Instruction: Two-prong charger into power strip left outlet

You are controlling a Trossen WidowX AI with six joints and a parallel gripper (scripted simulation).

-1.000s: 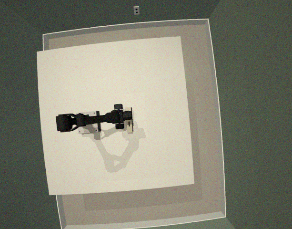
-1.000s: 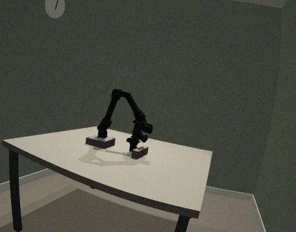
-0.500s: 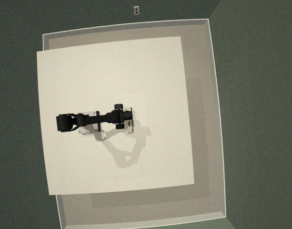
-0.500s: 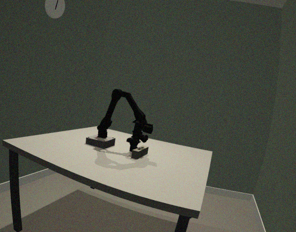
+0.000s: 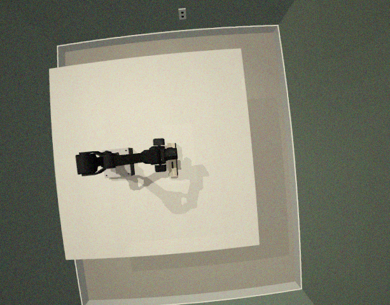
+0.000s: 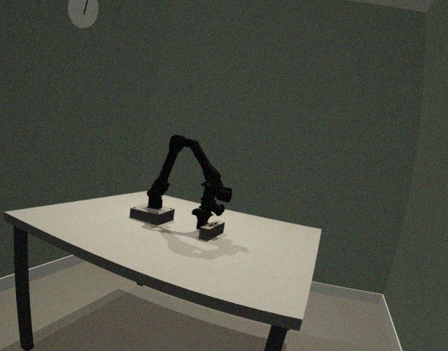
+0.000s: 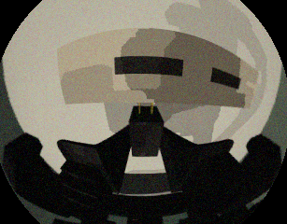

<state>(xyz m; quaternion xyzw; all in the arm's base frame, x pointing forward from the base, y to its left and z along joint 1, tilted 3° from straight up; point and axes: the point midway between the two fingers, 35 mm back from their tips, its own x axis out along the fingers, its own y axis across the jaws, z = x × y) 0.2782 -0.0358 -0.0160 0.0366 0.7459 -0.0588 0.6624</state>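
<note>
Right now my gripper tip is 2 cm short of the charger and 1 cm below it.
</note>
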